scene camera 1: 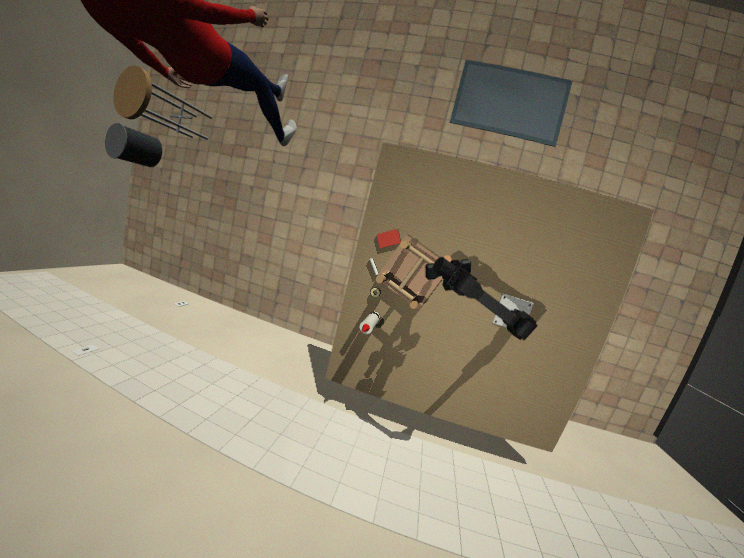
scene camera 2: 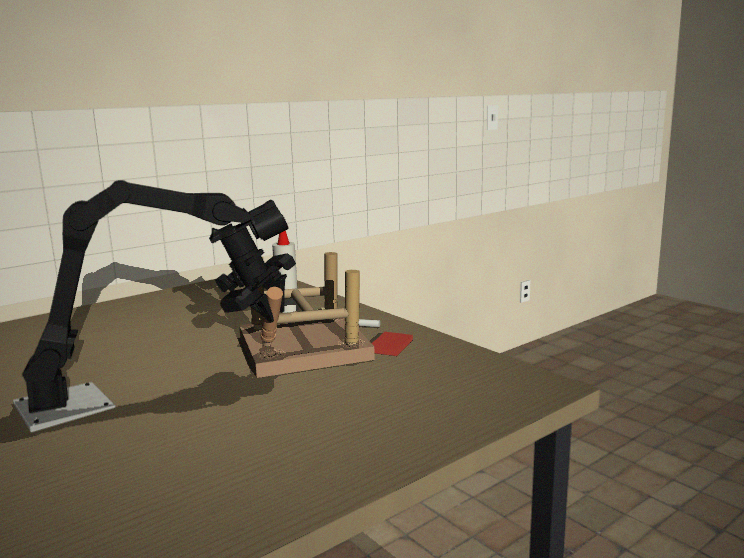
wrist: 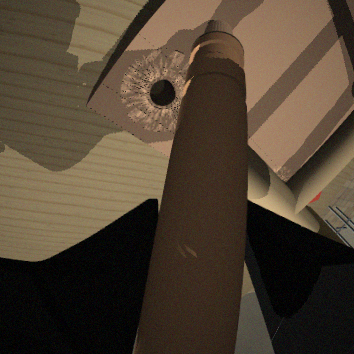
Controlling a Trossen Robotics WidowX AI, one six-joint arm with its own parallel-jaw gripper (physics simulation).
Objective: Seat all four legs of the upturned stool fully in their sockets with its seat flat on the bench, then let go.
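The upturned stool's pinkish seat looks flat on the bench. My gripper is shut on the reddish-brown leg at the near left corner. This leg leans slightly. In the wrist view its narrow tip shows above the seat, to the side of the open socket hole. Two paler legs stand upright, joined by rungs. Another leg shows in scene camera 1. The gripper hides part of the frame in scene camera 2.
A white bottle with a red tip stands past the stool. A red block and a white stick lie close beside the seat. A small round item is near the bottle.
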